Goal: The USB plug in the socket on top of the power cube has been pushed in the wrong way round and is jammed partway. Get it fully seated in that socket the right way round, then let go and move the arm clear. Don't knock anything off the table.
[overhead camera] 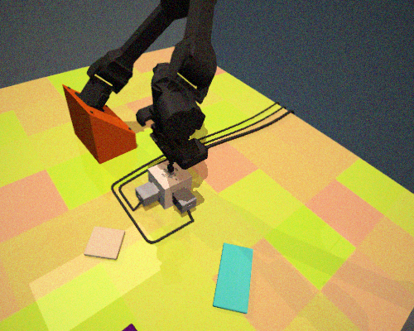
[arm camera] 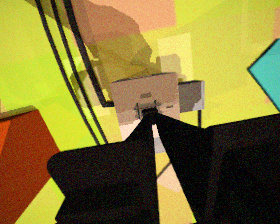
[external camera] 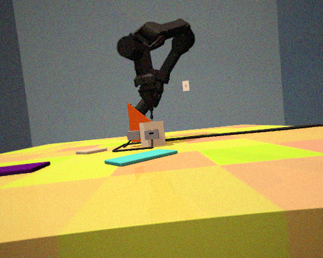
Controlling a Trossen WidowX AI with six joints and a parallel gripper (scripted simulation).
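Now: gripper tip 2 cm above the USB plug. Also, from my gripper tip: USB socket: 4 cm below; then beige tile: 20 cm to the right, 11 cm below, 1 cm ahead; then teal slab: 25 cm ahead, 11 cm below, 6 cm to the right.
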